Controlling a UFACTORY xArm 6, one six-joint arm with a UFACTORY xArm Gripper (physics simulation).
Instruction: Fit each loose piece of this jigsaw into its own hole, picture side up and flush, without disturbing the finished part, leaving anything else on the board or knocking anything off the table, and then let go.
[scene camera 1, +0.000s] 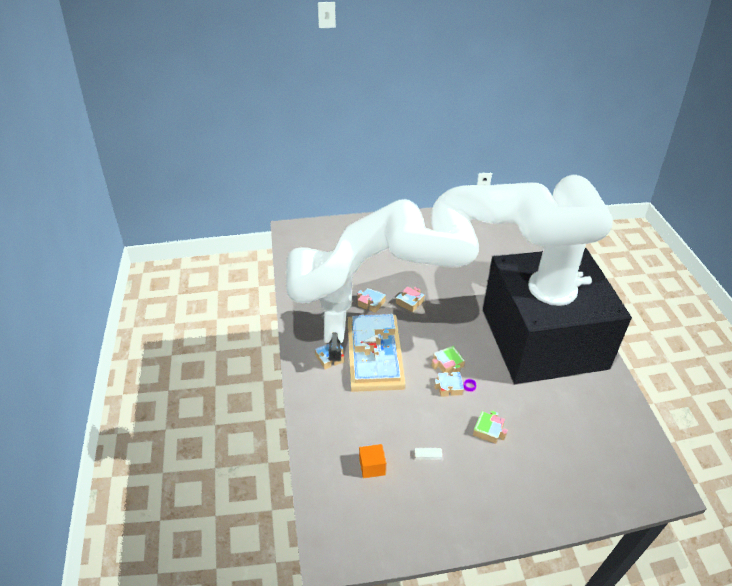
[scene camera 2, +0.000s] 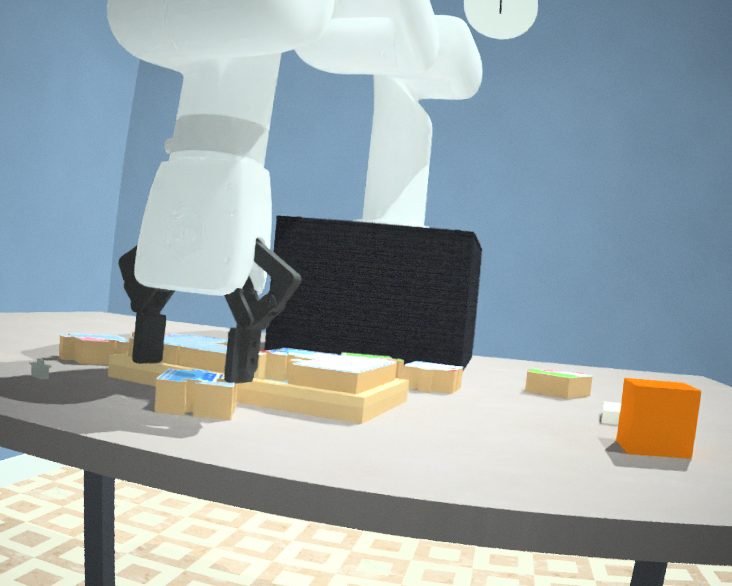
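My gripper (scene camera 1: 334, 355) (scene camera 2: 195, 370) is open and empty, pointing down, its fingertips low around the top of a blue-topped piece (scene camera 1: 322, 355) (scene camera 2: 195, 400). This piece lies picture side up beside the board (scene camera 1: 377, 386) (scene camera 2: 305, 402); the gripper partly hides it in scene camera 1. The board holds the finished part (scene camera 1: 385, 368) (scene camera 2: 347, 369), with gaps near its middle. Two pink-and-blue pieces (scene camera 1: 371, 298) (scene camera 1: 410, 298) lie behind the board. A green-and-pink piece (scene camera 1: 448, 358), a light blue piece (scene camera 1: 449, 383) (scene camera 2: 432, 375) and another green piece (scene camera 1: 489, 425) (scene camera 2: 558, 384) lie to its right.
An orange cube (scene camera 1: 372, 460) (scene camera 2: 658, 418) and a white bar (scene camera 1: 428, 454) (scene camera 2: 610, 413) stand towards the front. A purple ring (scene camera 1: 464, 385) lies by the light blue piece. The black base block (scene camera 1: 564, 342) (scene camera 2: 378, 293) is at the right. A small grey object (scene camera 2: 40, 369) lies at the left.
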